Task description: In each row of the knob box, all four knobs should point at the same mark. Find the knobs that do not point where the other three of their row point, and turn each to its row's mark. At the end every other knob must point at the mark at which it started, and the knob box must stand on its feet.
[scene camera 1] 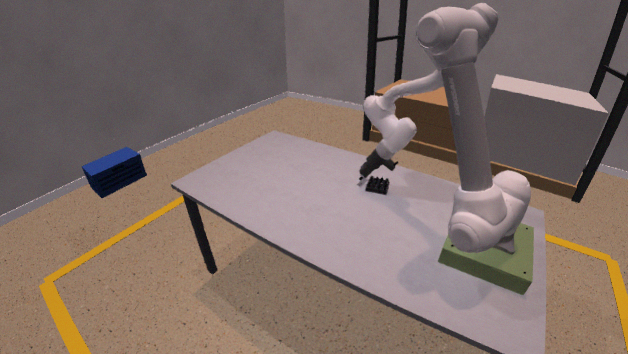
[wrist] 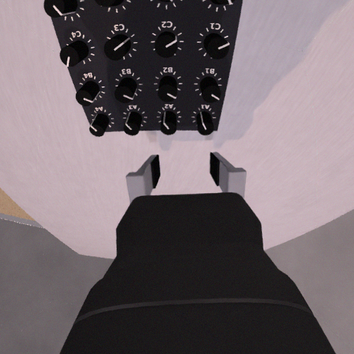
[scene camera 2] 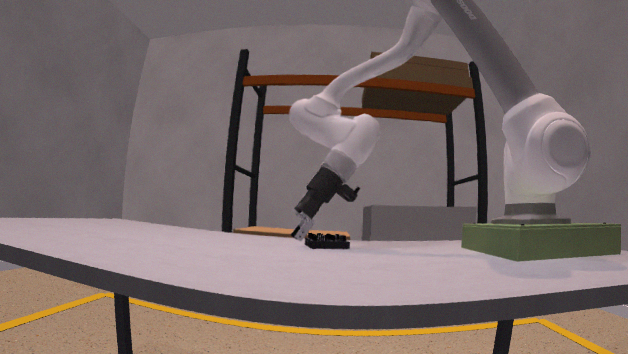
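Seen in the pictures: gripper, fingertip midpoint: [scene camera 1: 359, 182] [scene camera 2: 295, 238]; arm's base at its link origin: [scene camera 2: 529, 223].
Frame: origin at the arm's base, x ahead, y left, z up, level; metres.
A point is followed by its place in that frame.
The black knob box [scene camera 1: 377, 189] @[x 0.558, y -0.132, z -0.053 m] [scene camera 2: 327, 245] @[x 0.572, y -0.126, z -0.064 m] [wrist: 145, 70] stands flat on the table. In the wrist view, the pointers of B1 [wrist: 210, 90], B2 [wrist: 168, 88], B3 [wrist: 126, 90] and B4 [wrist: 87, 93] slant down-right. C1 [wrist: 216, 46], C2 [wrist: 166, 44] and C3 [wrist: 117, 47] point up-right; C4 [wrist: 74, 53] points down. Row A shows steeply foreshortened: A1 [wrist: 204, 123] and A2 [wrist: 168, 123] look steeper than A3 and A4; exact marks are unclear. Row D is cut off at the top. My gripper [scene camera 1: 361, 180] @[x 0.659, y -0.135, z -0.049 m] [scene camera 2: 299, 233] @[x 0.659, y -0.135, z -0.049 m] [wrist: 184, 163] is open and empty, beside the box's row-A edge.
The table [scene camera 1: 280, 200] @[x 0.935, y 0.168, z -0.075 m] [scene camera 2: 200, 270] @[x 0.766, y 0.309, z -0.075 m] carries the green robot base block [scene camera 1: 487, 267] @[x -0.002, y 0.188, z -0.011 m] [scene camera 2: 540, 242] @[x 0.110, y 0.184, z -0.036 m] at its right end. A rack [scene camera 1: 370, 75] [scene camera 2: 235, 145] with boxes stands behind the table. A blue crate [scene camera 1: 115, 172] shows at the left in scene camera 1.
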